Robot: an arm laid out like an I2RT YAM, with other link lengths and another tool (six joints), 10 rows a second.
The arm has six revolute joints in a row. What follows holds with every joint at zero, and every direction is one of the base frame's. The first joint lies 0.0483 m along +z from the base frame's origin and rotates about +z. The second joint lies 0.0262 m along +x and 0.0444 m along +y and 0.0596 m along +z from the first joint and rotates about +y. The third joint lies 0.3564 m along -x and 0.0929 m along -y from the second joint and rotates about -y. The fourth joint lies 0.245 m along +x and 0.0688 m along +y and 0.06 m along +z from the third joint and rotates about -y. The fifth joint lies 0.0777 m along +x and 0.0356 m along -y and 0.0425 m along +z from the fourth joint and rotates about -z. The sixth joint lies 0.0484 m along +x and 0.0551 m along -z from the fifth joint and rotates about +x. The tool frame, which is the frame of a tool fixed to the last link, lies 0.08 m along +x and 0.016 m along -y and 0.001 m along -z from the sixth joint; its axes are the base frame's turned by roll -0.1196, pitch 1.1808 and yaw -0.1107 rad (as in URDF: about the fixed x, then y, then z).
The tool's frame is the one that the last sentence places.
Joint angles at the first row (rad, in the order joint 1, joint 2, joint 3, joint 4, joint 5, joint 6):
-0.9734 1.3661 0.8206 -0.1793 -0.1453 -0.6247
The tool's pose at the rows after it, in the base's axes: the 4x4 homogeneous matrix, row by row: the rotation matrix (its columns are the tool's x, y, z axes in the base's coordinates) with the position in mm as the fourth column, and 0 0 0 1 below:
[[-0.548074 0.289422 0.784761 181.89], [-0.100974 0.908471 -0.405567 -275.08], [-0.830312 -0.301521 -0.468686 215.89], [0 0 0 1]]
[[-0.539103 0.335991 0.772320 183.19], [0.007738 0.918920 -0.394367 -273.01], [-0.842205 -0.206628 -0.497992 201.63], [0 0 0 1]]
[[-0.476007 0.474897 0.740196 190.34], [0.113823 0.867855 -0.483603 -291.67], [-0.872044 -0.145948 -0.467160 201.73], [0 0 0 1]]
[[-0.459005 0.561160 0.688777 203.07], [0.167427 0.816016 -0.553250 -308.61], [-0.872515 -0.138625 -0.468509 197.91], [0 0 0 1]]
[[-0.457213 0.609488 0.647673 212.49], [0.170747 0.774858 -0.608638 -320.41], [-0.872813 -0.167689 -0.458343 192.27], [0 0 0 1]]
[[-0.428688 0.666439 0.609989 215.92], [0.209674 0.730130 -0.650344 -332.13], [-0.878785 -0.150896 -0.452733 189.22], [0 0 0 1]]
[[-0.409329 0.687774 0.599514 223.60], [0.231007 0.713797 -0.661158 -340.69], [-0.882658 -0.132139 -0.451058 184.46], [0 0 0 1]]
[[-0.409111 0.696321 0.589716 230.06], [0.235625 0.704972 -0.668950 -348.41], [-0.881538 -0.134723 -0.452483 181.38], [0 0 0 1]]
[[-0.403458 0.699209 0.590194 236.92], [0.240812 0.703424 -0.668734 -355.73], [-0.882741 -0.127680 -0.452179 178.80], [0 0 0 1]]
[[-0.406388 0.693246 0.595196 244.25], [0.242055 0.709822 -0.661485 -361.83], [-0.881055 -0.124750 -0.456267 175.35], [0 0 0 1]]
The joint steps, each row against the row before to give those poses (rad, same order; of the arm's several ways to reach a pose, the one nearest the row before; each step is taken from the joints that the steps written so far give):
-0.0053 0.0207 -0.0081 -0.1145 -0.0563 -0.0334
0.0000 0.0359 -0.0004 -0.0218 -0.0224 0.0802
0.0014 0.0471 0.0276 0.0564 0.0301 0.1628
0.0324 0.0621 0.0382 0.0369 0.0804 0.1090
0.0289 0.0444 0.0076 0.0581 0.0787 0.0533
0.0002 0.0369 0.0234 0.0186 0.0339 0.0665
0.0042 0.0384 0.0222 0.0162 0.0058 0.0358
0.0052 0.0321 0.0240 0.0067 0.0139 0.0115
0.0014 0.0301 0.0252 0.0046 -0.0024 0.0081
0.0030 0.0299 0.0248 0.0004 -0.0052 -0.0024

